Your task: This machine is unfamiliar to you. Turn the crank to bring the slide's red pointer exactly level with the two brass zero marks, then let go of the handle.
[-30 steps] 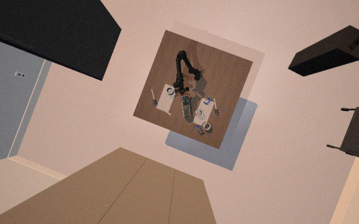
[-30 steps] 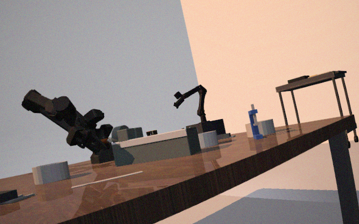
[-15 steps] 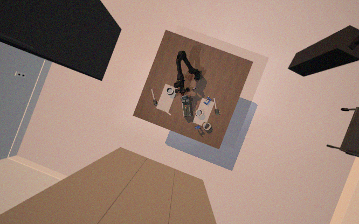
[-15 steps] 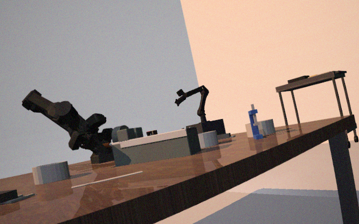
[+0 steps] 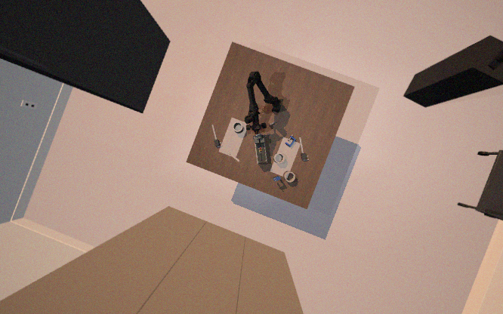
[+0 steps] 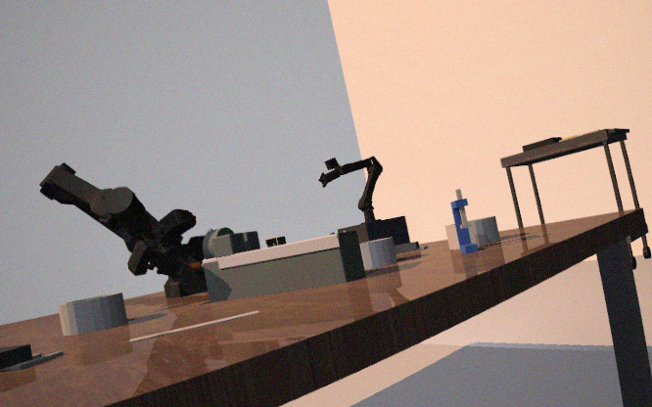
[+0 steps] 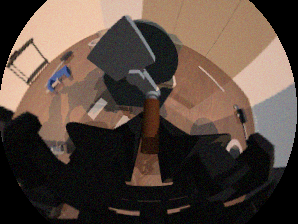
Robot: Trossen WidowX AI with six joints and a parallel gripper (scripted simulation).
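My gripper tip is 30 mm below the crank handle, 10 mm to the left of it and 10 mm past it. Round my gripper tip: red pointer (110 mm ahead, 100 mm to the left, 40 mm above); thin white rod (300 mm ahead, 100 mm to the right, 40 mm below).
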